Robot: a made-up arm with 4 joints.
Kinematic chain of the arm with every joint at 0, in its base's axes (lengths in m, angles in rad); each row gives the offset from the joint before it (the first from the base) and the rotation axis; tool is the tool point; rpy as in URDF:
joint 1: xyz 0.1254 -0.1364 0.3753 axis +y
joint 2: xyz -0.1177 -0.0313 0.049 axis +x
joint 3: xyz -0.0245 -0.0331 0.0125 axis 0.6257 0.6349 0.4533
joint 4: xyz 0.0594 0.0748 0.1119 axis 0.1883 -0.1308 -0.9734
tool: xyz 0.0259 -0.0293 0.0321 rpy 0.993 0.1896 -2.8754
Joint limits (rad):
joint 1: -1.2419..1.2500
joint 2: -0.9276..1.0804
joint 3: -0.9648..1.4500
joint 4: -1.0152..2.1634
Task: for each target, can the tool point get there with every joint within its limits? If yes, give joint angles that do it. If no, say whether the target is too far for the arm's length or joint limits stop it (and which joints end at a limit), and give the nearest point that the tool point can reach.
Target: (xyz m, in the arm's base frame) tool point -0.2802 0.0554 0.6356
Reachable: no: too far | nearest point -0.0592 -0.0830 0.4938 | short by 0.297 m
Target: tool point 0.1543 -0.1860 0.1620
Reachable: no: joint limits stop it (at a limit: joint 1, joint 2, joint 3, joint 4) | nearest point 0.0624 -0.0489 0.2420 | short by 0.183 m
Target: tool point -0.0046 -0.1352 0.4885
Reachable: yes | joints -0.6880 -0.4816 0.6929 0.5767
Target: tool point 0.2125 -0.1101 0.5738
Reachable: yes | joints 0.8906 -0.2971 -0.2010 0.6997
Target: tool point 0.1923 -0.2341 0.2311
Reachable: no: joint limits stop it (at a limit: joint 1, joint 2, joint 3) | nearest point 0.2030 -0.2228 0.3829 | short by 0.153 m
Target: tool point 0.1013 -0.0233 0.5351
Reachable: yes | joints 0.4259 -0.6457 -0.6750 -0.3149
